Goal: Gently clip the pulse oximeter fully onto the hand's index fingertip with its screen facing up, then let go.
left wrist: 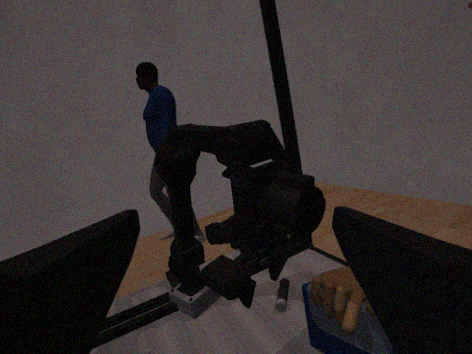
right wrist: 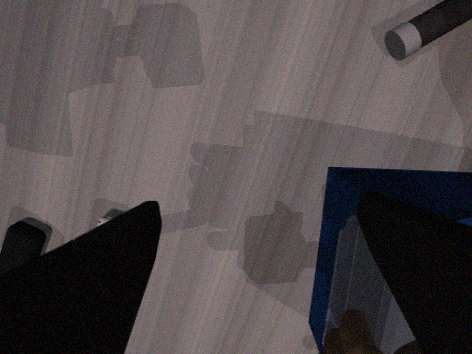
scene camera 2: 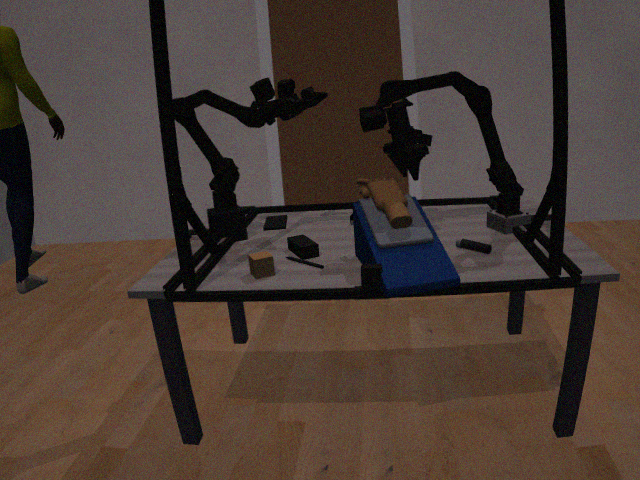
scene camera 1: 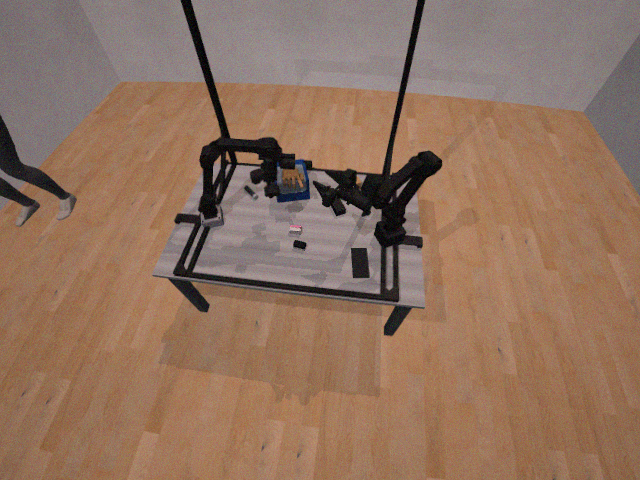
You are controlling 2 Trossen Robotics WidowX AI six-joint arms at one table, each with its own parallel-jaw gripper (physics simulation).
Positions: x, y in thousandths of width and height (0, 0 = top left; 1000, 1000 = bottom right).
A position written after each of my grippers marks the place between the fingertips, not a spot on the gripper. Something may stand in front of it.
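Note:
Left gripper (scene camera 2: 501, 203), (left wrist: 503, 617), (scene camera 1: 499, 368): open, holding nothing. Right gripper (scene camera 2: 641, 372), (left wrist: 554, 826), (right wrist: 550, 589): also open, also holding nothing. Blue block (right wrist: 925, 541) in sight.

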